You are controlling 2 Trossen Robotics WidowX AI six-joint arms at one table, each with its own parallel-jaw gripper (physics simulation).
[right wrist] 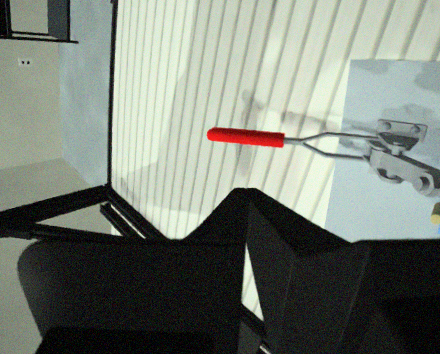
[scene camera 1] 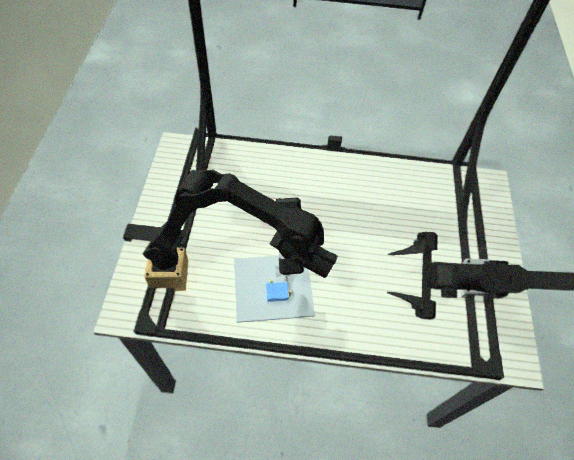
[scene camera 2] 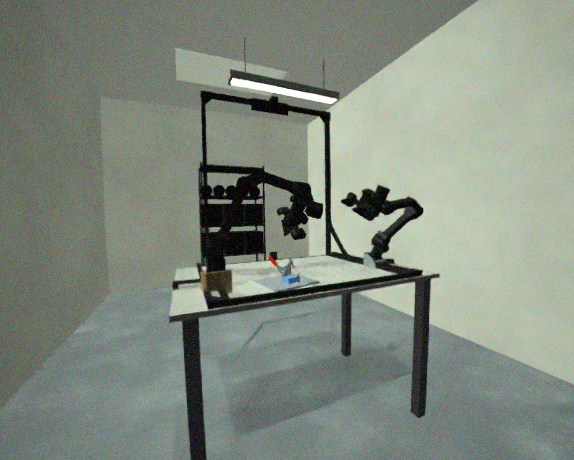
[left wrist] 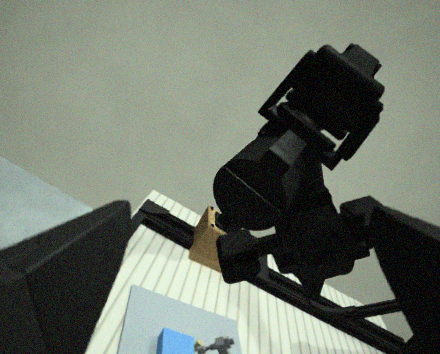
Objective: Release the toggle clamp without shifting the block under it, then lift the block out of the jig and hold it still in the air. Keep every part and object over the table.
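Frame: origin at the left arm's base, x down, y ahead, z right, level; centimetres.
Where they show: left gripper, fingertip midpoint: (scene camera 1: 387, 273) (scene camera 2: 346, 205) (left wrist: 251, 216); right gripper, fingertip midpoint: (right wrist: 244, 199) (scene camera 2: 285, 235) (left wrist: 313, 298); left arm's base at its link origin: (scene camera 2: 375, 256); right arm's base at its link origin: (scene camera 1: 164, 262) (scene camera 2: 215, 270) (left wrist: 227, 226).
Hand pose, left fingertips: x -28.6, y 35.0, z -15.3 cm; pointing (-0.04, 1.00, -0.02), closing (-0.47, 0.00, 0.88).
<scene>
Each offset is from my left fingertips to the top centre of the thing. "spot": to the spot under its first point.
The blue block @(dx +31.3, dy +23.8, dz +9.3 cm) (scene camera 1: 278, 291) (scene camera 2: 291, 279) (left wrist: 175, 342) sits on the grey jig plate @(dx +33.5, dy +25.1, dz +11.5 cm) (scene camera 1: 247, 305) (scene camera 2: 265, 283) (left wrist: 145, 310) (right wrist: 350, 200). A brass pin @(dx +30.3, dy +25.6, dz +11.8 cm) (right wrist: 436, 212) stands beside it. The grey toggle clamp (scene camera 2: 287, 268) (left wrist: 219, 345) (right wrist: 400, 160) has a red handle @(spot: dx +26.9, dy +24.2, dz +27.9 cm) (scene camera 2: 272, 260) (right wrist: 245, 136) slanting up and away from the block. Its pressing end is cut off in the right wrist view. My right gripper (right wrist: 244, 199) is shut and empty, tilted high above the clamp; its arm hides most of the clamp in scene camera 1. My left gripper (scene camera 1: 389, 273) is open and empty, well right of the plate.
A wooden box (scene camera 1: 166, 278) (scene camera 2: 216, 281) (left wrist: 205, 245) is at the right arm's base. Black frame bars (scene camera 1: 310, 350) run along the table edges, with uprights (scene camera 1: 202, 85) (scene camera 2: 327, 185) at the back. The right arm stretches above the table between the box and the plate.
</scene>
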